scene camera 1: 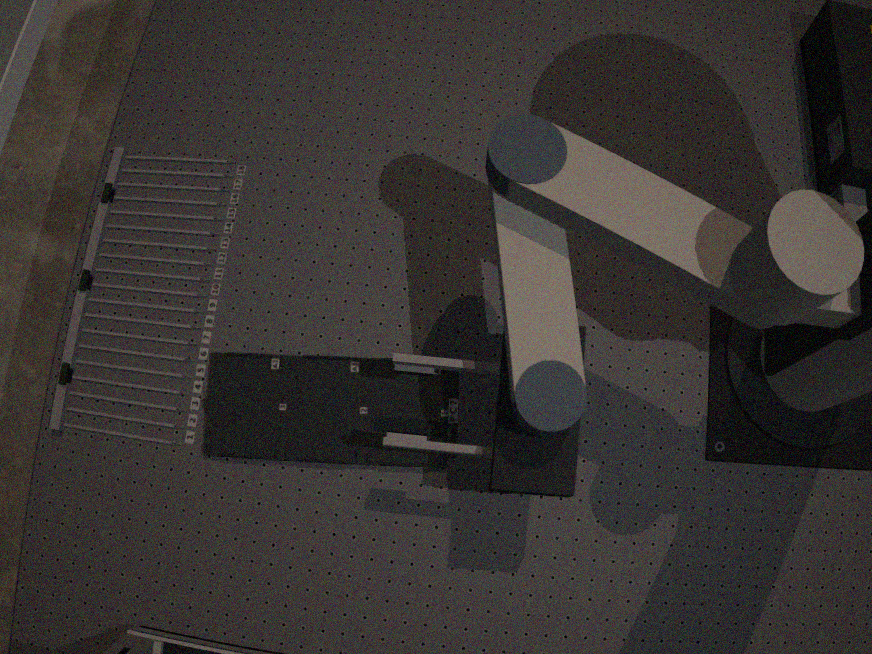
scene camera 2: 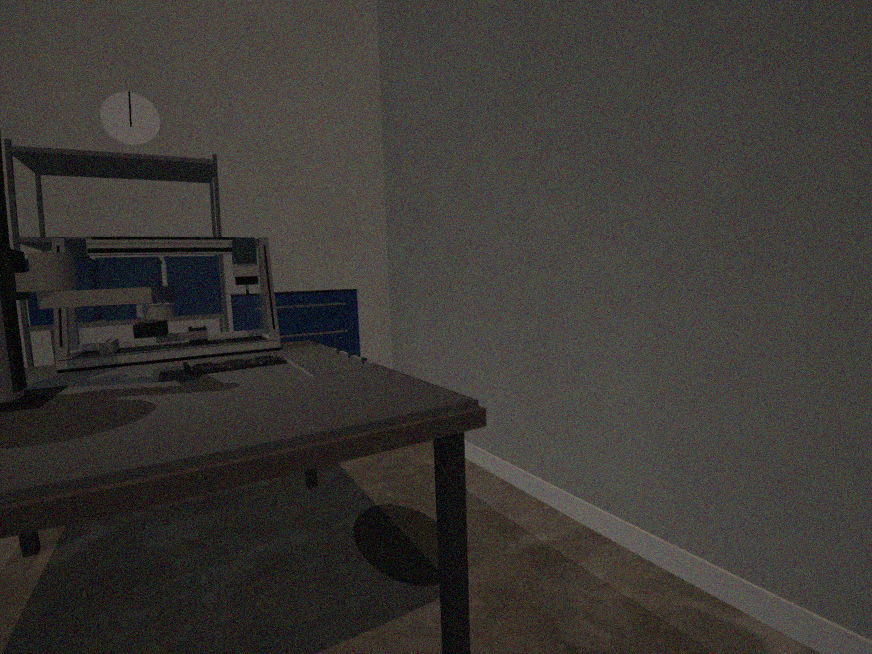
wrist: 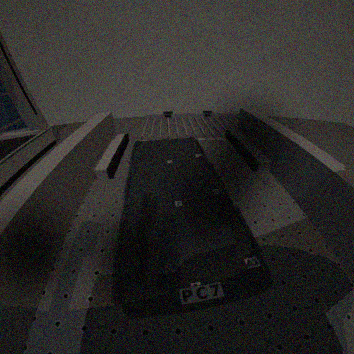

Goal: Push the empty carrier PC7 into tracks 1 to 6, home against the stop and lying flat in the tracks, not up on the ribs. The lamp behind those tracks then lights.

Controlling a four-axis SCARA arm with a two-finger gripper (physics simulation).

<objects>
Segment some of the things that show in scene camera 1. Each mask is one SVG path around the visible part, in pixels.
A carrier PC7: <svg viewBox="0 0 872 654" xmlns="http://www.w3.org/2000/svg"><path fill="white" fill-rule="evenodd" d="M208 398L204 399L203 408L207 408L203 455L437 468L447 468L447 458L457 458L457 454L384 447L383 437L387 437L387 430L427 434L427 441L457 444L459 371L434 369L434 377L394 373L395 365L393 365L393 358L212 352Z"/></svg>
</objects>
